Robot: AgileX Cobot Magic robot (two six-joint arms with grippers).
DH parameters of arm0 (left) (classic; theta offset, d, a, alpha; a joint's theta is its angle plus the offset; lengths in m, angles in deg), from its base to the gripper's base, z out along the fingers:
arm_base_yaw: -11.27 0.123 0 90
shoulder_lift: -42.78 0 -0.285 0
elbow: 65.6 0 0.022 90
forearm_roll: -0.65 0.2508 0 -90
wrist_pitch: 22.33 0 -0.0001 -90
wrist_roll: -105.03 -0.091 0 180
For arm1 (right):
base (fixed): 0 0 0 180
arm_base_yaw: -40.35 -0.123 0 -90
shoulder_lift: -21.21 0 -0.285 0
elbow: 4.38 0 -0.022 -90
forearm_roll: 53.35 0.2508 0 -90
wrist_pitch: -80.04 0 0.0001 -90
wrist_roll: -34.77 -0.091 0 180
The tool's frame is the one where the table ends.
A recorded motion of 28 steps. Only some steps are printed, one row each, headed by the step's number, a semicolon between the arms.
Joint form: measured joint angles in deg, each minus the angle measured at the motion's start. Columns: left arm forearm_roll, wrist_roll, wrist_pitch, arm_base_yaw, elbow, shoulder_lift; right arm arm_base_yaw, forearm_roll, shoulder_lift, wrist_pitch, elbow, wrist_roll.
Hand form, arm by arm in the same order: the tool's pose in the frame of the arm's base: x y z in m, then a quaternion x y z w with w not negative. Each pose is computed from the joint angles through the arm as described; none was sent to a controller.
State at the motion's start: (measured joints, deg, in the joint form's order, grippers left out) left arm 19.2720 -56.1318 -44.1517 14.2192 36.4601 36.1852; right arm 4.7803 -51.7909 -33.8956 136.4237 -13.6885 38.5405
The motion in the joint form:
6: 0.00 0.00 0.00 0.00 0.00 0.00; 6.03 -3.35 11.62 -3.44 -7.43 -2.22
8: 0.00 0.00 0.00 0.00 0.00 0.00; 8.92 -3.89 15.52 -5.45 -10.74 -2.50
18: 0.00 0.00 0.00 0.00 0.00 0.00; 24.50 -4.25 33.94 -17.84 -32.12 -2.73
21: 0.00 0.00 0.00 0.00 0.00 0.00; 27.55 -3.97 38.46 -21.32 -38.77 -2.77
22: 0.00 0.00 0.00 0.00 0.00 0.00; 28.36 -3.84 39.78 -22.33 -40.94 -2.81
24: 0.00 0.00 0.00 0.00 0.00 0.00; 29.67 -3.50 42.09 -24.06 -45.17 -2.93
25: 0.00 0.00 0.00 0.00 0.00 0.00; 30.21 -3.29 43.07 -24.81 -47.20 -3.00
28: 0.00 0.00 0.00 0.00 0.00 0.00; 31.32 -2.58 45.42 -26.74 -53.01 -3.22
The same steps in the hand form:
6: 0.0509 0.0135 0.1776 -0.06662 0.79163 0.05509 0.60485; 0.0738 0.0392 0.4269 -0.22462 0.80380 0.11803 0.53808
8: 0.0509 0.0135 0.1776 -0.06662 0.79163 0.05509 0.60485; 0.0645 0.0292 0.4184 -0.19976 0.79717 0.10529 0.55994
18: 0.0509 0.0135 0.1776 -0.06662 0.79163 0.05509 0.60485; 0.0358 0.0043 0.3433 -0.08632 0.76735 0.03263 0.63455
21: 0.0509 0.0135 0.1776 -0.06662 0.79163 0.05509 0.60485; 0.0340 0.0026 0.3161 -0.06550 0.76189 0.01913 0.64410
22: 0.0509 0.0135 0.1776 -0.06662 0.79163 0.05509 0.60485; 0.0341 0.0023 0.3068 -0.05980 0.76148 0.01604 0.64523
24: 0.0509 0.0135 0.1776 -0.06662 0.79163 0.05509 0.60485; 0.0352 0.0020 0.2879 -0.05007 0.76329 0.01229 0.64400
25: 0.0509 0.0135 0.1776 -0.06662 0.79163 0.05509 0.60485; 0.0362 0.0019 0.2786 -0.04577 0.76526 0.01139 0.64199
28: 0.0509 0.0135 0.1776 -0.06662 0.79163 0.05509 0.60485; 0.0398 0.0022 0.2509 -0.03568 0.77436 0.01209 0.63162

